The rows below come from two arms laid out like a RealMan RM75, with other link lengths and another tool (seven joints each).
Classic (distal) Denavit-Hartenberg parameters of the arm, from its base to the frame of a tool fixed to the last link. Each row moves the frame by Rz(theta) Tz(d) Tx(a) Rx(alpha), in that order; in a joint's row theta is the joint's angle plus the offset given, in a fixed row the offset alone. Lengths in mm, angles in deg.
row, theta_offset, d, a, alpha
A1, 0, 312.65, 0, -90
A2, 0, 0, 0, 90
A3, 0, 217.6, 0, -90
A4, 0, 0, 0, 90
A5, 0, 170.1, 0, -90
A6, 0, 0, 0, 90
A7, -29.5, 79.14, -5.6, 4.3
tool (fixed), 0, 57.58, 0, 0
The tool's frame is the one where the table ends.
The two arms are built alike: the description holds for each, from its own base.
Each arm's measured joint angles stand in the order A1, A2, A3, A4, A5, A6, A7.
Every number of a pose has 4 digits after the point. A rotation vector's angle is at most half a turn.
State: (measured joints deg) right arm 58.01 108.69 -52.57 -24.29 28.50 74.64 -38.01; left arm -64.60 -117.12 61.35 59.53 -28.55 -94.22 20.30
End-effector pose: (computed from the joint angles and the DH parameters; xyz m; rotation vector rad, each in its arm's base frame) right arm 0.1959 0.3653 0.1082 -2.6828 0.7564 -0.5025; left arm -0.0653 0.3527 0.1125 -2.0904 -1.6816 0.2521
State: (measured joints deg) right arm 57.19 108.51 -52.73 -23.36 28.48 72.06 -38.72; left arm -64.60 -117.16 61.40 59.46 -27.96 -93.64 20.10
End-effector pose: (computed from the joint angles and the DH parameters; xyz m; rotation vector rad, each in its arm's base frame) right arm 0.2044 0.3663 0.1088 -2.6523 0.7522 -0.5056; left arm -0.0661 0.3542 0.1127 -2.0779 -1.6768 0.2473
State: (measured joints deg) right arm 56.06 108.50 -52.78 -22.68 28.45 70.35 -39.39; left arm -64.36 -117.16 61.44 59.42 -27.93 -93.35 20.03
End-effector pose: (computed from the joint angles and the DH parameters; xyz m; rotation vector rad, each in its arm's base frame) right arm 0.2137 0.3641 0.1084 -2.6334 0.7604 -0.5110; left arm -0.0675 0.3545 0.1126 -2.0724 -1.6802 0.2439
